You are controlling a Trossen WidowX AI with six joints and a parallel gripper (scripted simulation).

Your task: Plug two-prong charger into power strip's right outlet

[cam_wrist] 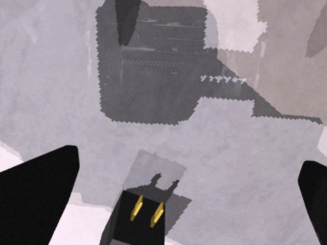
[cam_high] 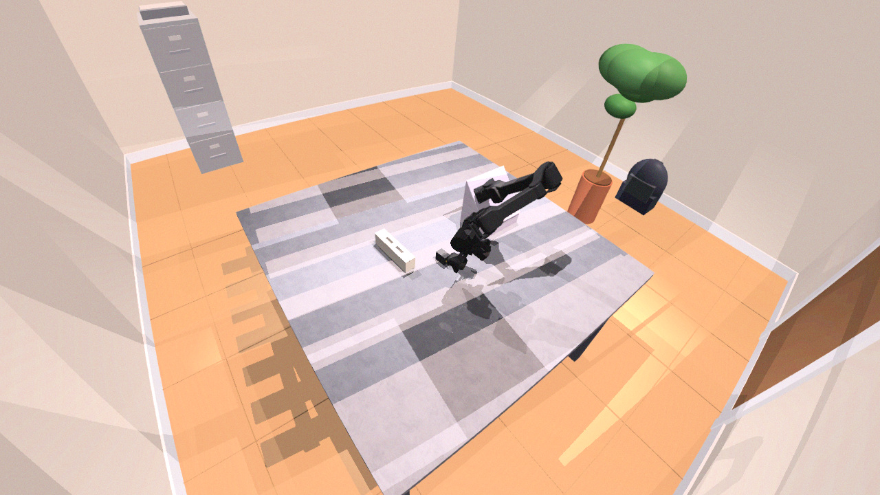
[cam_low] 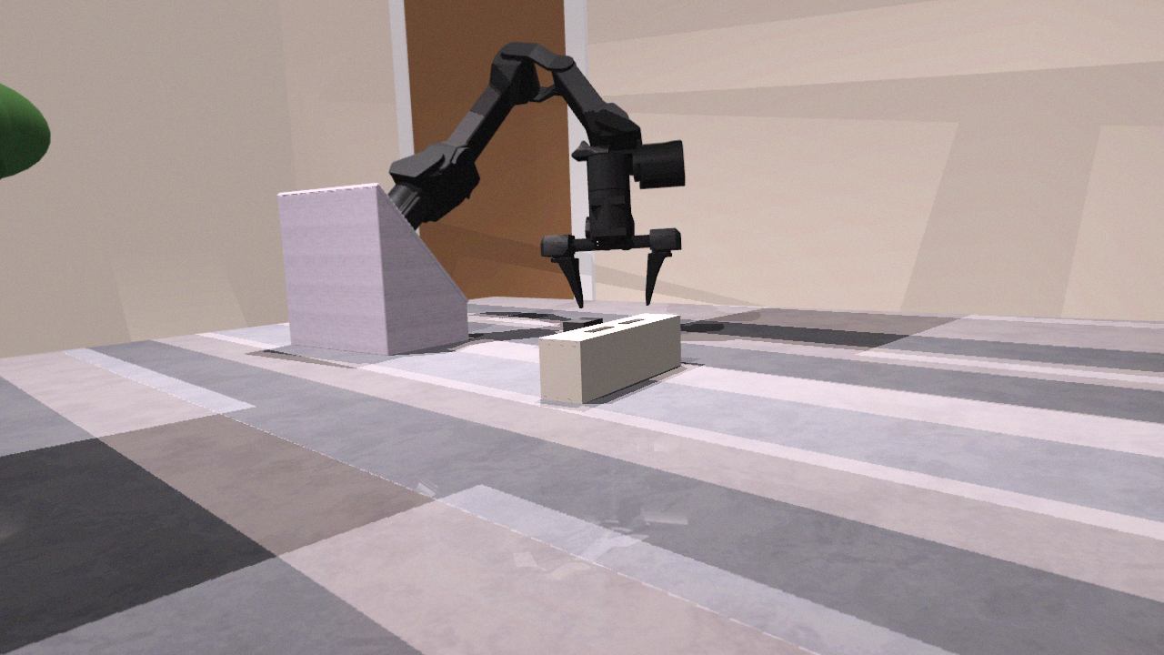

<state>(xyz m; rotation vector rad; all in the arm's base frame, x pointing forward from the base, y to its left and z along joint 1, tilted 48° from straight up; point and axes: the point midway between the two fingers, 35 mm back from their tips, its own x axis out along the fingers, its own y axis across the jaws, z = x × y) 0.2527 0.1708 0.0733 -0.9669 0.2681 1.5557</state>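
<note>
My gripper tip is 1 cm short of the black two-prong charger, 7 cm to the left of it and 3 cm above it.
</note>
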